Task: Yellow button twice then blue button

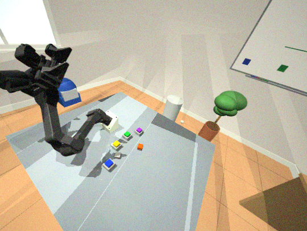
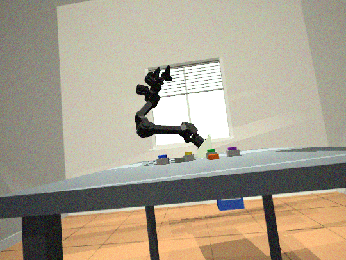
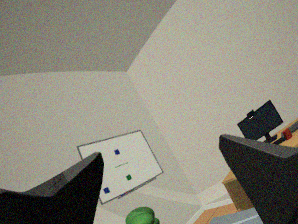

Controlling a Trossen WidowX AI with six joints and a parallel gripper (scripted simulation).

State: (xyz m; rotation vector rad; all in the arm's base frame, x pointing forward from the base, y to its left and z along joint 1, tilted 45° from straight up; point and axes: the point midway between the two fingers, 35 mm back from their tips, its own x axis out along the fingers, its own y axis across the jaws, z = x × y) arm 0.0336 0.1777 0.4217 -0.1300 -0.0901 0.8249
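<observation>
My gripper tip is 48 cm above the yellow button, 13 cm short of it and 8 cm to the right of it. Also, from my gripper tip: green button: 48 cm below, 18 cm to the left, 12 cm ahead; then purple button: 48 cm below, 27 cm to the left, 16 cm ahead; then blue button: 48 cm below, 19 cm ahead, 3 cm to the right.
</observation>
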